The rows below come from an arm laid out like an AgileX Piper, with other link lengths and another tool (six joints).
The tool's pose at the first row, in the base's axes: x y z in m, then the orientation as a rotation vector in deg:
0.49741 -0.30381 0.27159 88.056 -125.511 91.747
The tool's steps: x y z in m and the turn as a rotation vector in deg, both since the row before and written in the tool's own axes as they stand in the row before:
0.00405 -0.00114 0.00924 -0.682 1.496 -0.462
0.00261 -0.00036 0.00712 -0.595 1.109 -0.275
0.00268 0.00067 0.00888 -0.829 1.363 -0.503
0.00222 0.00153 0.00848 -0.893 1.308 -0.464
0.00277 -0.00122 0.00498 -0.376 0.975 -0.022
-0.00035 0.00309 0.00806 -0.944 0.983 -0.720
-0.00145 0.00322 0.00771 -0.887 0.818 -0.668
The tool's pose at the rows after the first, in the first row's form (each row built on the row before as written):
0.50066 -0.31332 0.27015 86.571 -124.552 91.318
0.50289 -0.32038 0.26849 85.396 -123.952 90.895
0.50499 -0.32889 0.26539 84.072 -123.075 90.192
0.50631 -0.33688 0.26171 82.766 -122.293 89.394
0.50775 -0.34253 0.26187 81.613 -121.909 89.280
0.50877 -0.34875 0.25596 80.866 -121.061 88.195
0.50994 -0.35411 0.24949 80.269 -120.329 87.142

